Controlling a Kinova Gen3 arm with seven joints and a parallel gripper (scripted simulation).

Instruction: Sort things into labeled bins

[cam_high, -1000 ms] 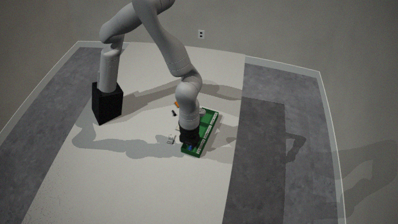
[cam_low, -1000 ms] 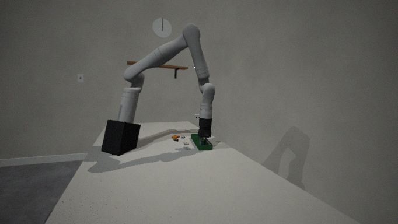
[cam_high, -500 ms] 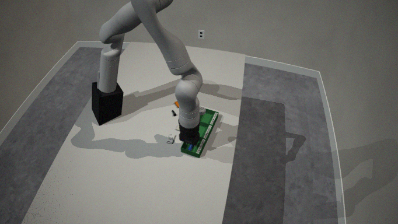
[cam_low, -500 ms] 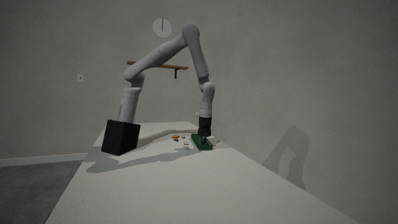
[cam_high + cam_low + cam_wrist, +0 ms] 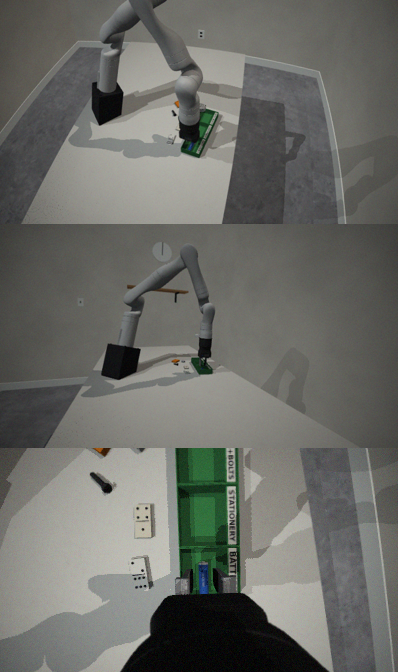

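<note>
Now: the blue battery 10 mm to the right of my hand and 40 mm below it. The rest, counted from my hand: black bolt 110 mm behind, 170 mm to the left, 50 mm below; then green three-part bin 30 mm ahead, 80 mm to the left, 40 mm below; then grey piece 50 mm behind, 220 mm to the left, 50 mm below.
</note>
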